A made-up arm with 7 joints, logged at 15 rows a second.
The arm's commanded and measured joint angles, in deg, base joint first. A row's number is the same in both.
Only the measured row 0 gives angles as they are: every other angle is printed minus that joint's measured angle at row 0.
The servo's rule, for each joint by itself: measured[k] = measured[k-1] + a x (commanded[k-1-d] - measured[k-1]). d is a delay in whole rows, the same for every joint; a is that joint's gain. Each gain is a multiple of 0.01, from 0.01 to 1. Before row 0 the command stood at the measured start. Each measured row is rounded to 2 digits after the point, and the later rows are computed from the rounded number. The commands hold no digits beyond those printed.
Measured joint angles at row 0:
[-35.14, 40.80, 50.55, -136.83, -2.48, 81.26, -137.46]
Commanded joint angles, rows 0 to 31:
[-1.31, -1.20, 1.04, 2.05, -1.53, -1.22, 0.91]
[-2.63, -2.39, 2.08, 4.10, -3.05, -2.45, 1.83]
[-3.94, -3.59, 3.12, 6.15, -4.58, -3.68, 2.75]
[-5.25, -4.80, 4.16, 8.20, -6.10, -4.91, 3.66]
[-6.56, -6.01, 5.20, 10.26, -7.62, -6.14, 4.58]
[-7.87, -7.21, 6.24, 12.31, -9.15, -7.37, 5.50]
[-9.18, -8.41, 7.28, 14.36, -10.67, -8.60, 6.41]
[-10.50, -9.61, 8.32, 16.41, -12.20, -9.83, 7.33]
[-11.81, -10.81, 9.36, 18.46, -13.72, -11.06, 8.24]
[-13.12, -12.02, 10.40, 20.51, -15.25, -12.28, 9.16]
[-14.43, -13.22, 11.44, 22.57, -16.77, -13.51, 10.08]
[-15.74, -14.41, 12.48, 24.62, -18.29, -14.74, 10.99]
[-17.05, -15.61, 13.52, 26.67, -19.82, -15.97, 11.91]
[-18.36, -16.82, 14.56, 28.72, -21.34, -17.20, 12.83]
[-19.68, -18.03, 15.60, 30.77, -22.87, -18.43, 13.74]
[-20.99, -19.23, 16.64, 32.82, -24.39, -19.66, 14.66]
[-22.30, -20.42, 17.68, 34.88, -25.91, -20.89, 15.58]
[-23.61, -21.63, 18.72, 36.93, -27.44, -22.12, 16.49]
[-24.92, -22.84, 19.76, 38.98, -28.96, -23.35, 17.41]
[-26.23, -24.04, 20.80, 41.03, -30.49, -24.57, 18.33]
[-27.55, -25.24, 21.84, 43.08, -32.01, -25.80, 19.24]
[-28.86, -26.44, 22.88, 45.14, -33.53, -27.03, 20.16]
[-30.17, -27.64, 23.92, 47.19, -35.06, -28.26, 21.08]
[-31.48, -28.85, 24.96, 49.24, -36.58, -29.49, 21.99]
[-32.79, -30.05, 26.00, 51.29, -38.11, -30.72, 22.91]
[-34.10, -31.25, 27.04, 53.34, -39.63, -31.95, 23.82]
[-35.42, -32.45, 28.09, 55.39, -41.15, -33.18, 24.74]
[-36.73, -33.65, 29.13, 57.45, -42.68, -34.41, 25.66]
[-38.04, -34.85, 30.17, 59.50, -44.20, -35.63, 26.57]
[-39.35, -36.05, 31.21, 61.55, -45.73, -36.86, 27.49]
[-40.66, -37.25, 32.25, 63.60, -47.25, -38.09, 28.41]
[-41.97, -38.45, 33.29, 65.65, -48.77, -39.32, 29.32]
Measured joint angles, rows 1 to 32:
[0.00, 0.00, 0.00, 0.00, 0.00, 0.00, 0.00]
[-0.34, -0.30, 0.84, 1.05, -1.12, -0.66, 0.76]
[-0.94, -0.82, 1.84, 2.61, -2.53, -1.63, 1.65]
[-1.72, -1.51, 2.88, 4.42, -4.03, -2.74, 2.56]
[-2.64, -2.33, 3.92, 6.35, -5.54, -3.91, 3.47]
[-3.66, -3.25, 4.96, 8.34, -7.06, -5.11, 4.39]
[-4.75, -4.24, 6.00, 10.36, -8.59, -6.33, 5.31]
[-5.90, -5.28, 7.04, 12.40, -10.11, -7.56, 6.22]
[-7.10, -6.36, 8.08, 14.45, -11.64, -8.79, 7.14]
[-8.32, -7.47, 9.12, 16.50, -13.16, -10.02, 8.05]
[-9.57, -8.61, 10.16, 18.55, -14.69, -11.24, 8.97]
[-10.83, -9.76, 11.20, 20.60, -16.21, -12.47, 9.89]
[-12.11, -10.92, 12.24, 22.65, -17.73, -13.70, 10.80]
[-13.39, -12.09, 13.28, 24.70, -19.26, -14.93, 11.72]
[-14.68, -13.27, 14.32, 26.75, -20.78, -16.16, 12.64]
[-15.98, -14.46, 15.36, 28.80, -22.31, -17.39, 13.55]
[-17.28, -15.65, 16.40, 30.85, -23.83, -18.62, 14.47]
[-18.59, -16.84, 17.44, 32.91, -25.35, -19.85, 15.39]
[-19.90, -18.04, 18.48, 34.96, -26.88, -21.08, 16.30]
[-21.21, -19.24, 19.52, 37.01, -28.40, -22.31, 17.22]
[-22.52, -20.44, 20.56, 39.06, -29.93, -23.53, 18.14]
[-23.83, -21.64, 21.60, 41.11, -31.45, -24.76, 19.05]
[-25.14, -22.84, 22.64, 43.17, -32.97, -25.99, 19.97]
[-26.45, -24.04, 23.68, 45.22, -34.50, -27.22, 20.89]
[-27.76, -25.24, 24.72, 47.27, -36.02, -28.45, 21.80]
[-29.07, -26.44, 25.76, 49.32, -37.55, -29.68, 22.72]
[-30.38, -27.64, 26.80, 51.37, -39.07, -30.91, 23.63]
[-31.69, -28.84, 27.84, 53.42, -40.59, -32.14, 24.55]
[-33.00, -30.04, 28.88, 55.48, -42.12, -33.37, 25.47]
[-34.31, -31.24, 29.92, 57.53, -43.64, -34.59, 26.38]
[-35.62, -32.44, 30.96, 59.58, -45.17, -35.82, 27.30]
[-36.93, -33.64, 32.00, 61.63, -46.69, -37.05, 28.22]
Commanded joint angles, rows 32 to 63:
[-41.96, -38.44, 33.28, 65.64, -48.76, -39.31, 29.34]
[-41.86, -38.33, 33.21, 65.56, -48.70, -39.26, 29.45]
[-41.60, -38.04, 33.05, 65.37, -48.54, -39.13, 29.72]
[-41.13, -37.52, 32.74, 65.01, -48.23, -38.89, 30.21]
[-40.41, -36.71, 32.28, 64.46, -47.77, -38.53, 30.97]
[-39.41, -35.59, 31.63, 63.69, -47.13, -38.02, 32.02]
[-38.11, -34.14, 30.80, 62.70, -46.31, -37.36, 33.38]
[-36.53, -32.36, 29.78, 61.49, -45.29, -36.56, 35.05]
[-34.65, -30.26, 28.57, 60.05, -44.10, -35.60, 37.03]
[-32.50, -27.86, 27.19, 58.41, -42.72, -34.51, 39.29]
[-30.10, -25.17, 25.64, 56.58, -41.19, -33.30, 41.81]
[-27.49, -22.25, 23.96, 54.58, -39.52, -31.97, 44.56]
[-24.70, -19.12, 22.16, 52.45, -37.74, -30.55, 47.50]
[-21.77, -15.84, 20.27, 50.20, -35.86, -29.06, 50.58]
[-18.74, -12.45, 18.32, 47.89, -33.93, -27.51, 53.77]
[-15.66, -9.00, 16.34, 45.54, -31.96, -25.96, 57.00]
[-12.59, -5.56, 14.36, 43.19, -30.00, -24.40, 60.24]
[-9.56, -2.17, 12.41, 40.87, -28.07, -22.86, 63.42]
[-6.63, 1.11, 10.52, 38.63, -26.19, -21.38, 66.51]
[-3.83, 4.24, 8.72, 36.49, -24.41, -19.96, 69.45]
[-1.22, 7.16, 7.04, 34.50, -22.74, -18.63, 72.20]
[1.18, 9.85, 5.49, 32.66, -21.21, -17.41, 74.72]
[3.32, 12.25, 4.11, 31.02, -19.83, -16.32, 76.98]
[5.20, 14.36, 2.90, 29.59, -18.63, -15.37, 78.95]
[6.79, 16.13, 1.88, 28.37, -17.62, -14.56, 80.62]
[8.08, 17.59, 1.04, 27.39, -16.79, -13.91, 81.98]
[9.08, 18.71, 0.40, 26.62, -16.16, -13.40, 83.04]
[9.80, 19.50, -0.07, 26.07, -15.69, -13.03, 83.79]
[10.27, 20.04, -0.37, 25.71, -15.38, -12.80, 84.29]
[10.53, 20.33, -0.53, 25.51, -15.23, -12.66, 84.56]
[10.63, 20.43, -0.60, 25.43, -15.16, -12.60, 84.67]
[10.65, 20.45, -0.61, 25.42, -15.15, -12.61, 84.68]
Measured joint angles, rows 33 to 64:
[-38.24, -34.84, 33.04, 63.68, -48.21, -38.28, 29.13]
[-39.21, -35.74, 33.23, 64.68, -48.61, -38.84, 29.30]
[-39.90, -36.39, 33.21, 65.13, -48.68, -39.07, 29.42]
[-40.34, -36.80, 33.08, 65.25, -48.58, -39.10, 29.67]
[-40.55, -36.98, 32.80, 65.13, -48.32, -38.99, 30.12]
[-40.51, -36.91, 32.38, 64.79, -47.92, -38.74, 30.83]
[-40.22, -36.58, 31.77, 64.23, -47.34, -38.35, 31.82]
[-39.67, -35.97, 30.98, 63.45, -46.59, -37.82, 33.11]
[-38.85, -35.07, 30.01, 62.45, -45.64, -37.14, 34.72]
[-37.76, -33.87, 28.84, 61.23, -44.52, -36.31, 36.64]
[-36.39, -32.37, 27.50, 59.79, -43.21, -35.34, 38.84]
[-34.75, -30.57, 25.99, 58.15, -41.74, -34.24, 41.31]
[-32.86, -28.49, 24.35, 56.33, -40.12, -33.01, 44.01]
[-30.74, -26.15, 22.58, 54.35, -38.38, -31.68, 46.91]
[-28.41, -23.57, 20.71, 52.23, -36.54, -30.27, 49.96]
[-25.90, -20.79, 18.77, 50.02, -34.63, -28.78, 53.12]
[-23.24, -17.84, 16.80, 47.74, -32.68, -27.26, 56.34]
[-20.47, -14.77, 14.82, 45.42, -30.72, -25.72, 59.58]
[-17.63, -11.62, 12.87, 43.10, -28.79, -24.18, 62.77]
[-14.77, -8.44, 10.97, 40.82, -26.89, -22.67, 65.87]
[-11.93, -5.27, 9.15, 38.61, -25.08, -21.21, 68.84]
[-9.15, -2.16, 7.44, 36.51, -23.37, -19.82, 71.63]
[-6.46, 0.84, 5.86, 34.55, -21.79, -18.52, 74.19]
[-3.92, 3.69, 4.44, 32.75, -20.36, -17.33, 76.51]
[-1.55, 6.36, 3.19, 31.14, -19.10, -16.27, 78.54]
[0.62, 8.80, 2.13, 29.73, -18.02, -15.35, 80.27]
[2.56, 11.00, 1.25, 28.54, -17.12, -14.57, 81.69]
[4.26, 12.93, 0.56, 27.56, -16.42, -13.94, 82.81]
[5.70, 14.57, 0.05, 26.80, -15.89, -13.45, 83.62]
[6.89, 15.94, -0.29, 26.24, -15.52, -13.10, 84.18]
[7.84, 17.04, -0.48, 25.87, -15.31, -12.86, 84.50]
[8.57, 17.89, -0.58, 25.65, -15.20, -12.72, 84.64]

